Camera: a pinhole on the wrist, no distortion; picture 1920 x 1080 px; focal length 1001.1 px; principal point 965.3 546.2 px. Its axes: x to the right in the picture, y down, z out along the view. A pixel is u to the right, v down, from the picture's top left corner.
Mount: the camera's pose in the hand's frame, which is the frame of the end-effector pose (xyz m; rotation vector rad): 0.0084 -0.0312 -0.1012 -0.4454 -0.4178 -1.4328
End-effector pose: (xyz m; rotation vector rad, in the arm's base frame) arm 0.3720 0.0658 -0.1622 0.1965 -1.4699 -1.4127
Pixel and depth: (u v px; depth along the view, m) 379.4 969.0 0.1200
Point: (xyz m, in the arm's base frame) 0.4266 0.0327 -0.0661
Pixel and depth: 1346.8 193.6 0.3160
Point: 0.2541 0.2899 -0.1375
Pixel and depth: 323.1 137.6 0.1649
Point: 0.4853 0.1474 -0.0906
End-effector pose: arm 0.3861 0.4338 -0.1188 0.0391 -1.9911 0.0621
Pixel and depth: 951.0 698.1 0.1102
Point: 0.3831 0.4642 -0.0939
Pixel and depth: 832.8 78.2 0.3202
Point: 0.2966 0.5853 -0.3205
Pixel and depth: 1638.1 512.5 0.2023
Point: 0.2534 0.3856 -0.1643
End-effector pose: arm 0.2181 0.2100 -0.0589 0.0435 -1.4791 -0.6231
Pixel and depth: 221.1 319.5 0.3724
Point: 0.2965 0.6092 0.0104
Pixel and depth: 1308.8 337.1 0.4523
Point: -0.0975 0.4258 -0.0550
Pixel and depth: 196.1 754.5 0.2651
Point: 0.3072 0.4384 0.0943
